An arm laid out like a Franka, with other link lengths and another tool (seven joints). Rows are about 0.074 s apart.
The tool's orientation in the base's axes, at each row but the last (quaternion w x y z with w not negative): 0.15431, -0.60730, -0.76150, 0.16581; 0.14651, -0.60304, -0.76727, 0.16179; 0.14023, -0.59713, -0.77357, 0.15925; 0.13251, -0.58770, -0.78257, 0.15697; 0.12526, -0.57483, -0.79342, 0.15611; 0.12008, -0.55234, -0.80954, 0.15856; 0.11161, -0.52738, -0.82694, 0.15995; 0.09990, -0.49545, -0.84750, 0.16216; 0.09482, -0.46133, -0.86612, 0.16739; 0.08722, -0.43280, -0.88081, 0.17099
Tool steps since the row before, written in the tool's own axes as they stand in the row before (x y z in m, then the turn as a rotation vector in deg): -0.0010, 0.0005, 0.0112, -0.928, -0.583, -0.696; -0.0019, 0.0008, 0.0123, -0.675, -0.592, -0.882; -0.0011, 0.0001, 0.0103, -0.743, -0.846, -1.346; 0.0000, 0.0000, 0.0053, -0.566, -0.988, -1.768; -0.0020, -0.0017, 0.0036, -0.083, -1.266, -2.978; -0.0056, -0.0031, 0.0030, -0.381, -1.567, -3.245; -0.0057, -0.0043, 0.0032, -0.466, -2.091, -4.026; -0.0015, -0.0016, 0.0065, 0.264, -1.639, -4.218; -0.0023, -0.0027, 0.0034, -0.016, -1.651, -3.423; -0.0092, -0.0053, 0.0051, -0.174, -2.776, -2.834
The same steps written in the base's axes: -0.0042, -0.0016, -0.0103, -0.006, -0.981, 0.850; -0.0040, -0.0026, -0.0115, 0.006, -0.724, 1.030; -0.0038, -0.0019, -0.0094, -0.012, -0.813, 1.555; -0.0021, -0.0005, -0.0049, -0.020, -0.642, 2.002; -0.0022, -0.0028, -0.0027, 0.047, -0.138, 3.234; -0.0017, -0.0066, -0.0017, -0.005, -0.485, 3.591; -0.0023, -0.0073, -0.0014, -0.132, -0.653, 4.512; -0.0027, -0.0032, -0.0054, -0.060, 0.224, 4.527; -0.0019, -0.0040, -0.0022, -0.167, -0.176, 3.793; 0.0002, -0.0114, -0.0028, -1.073, -1.072, 3.670
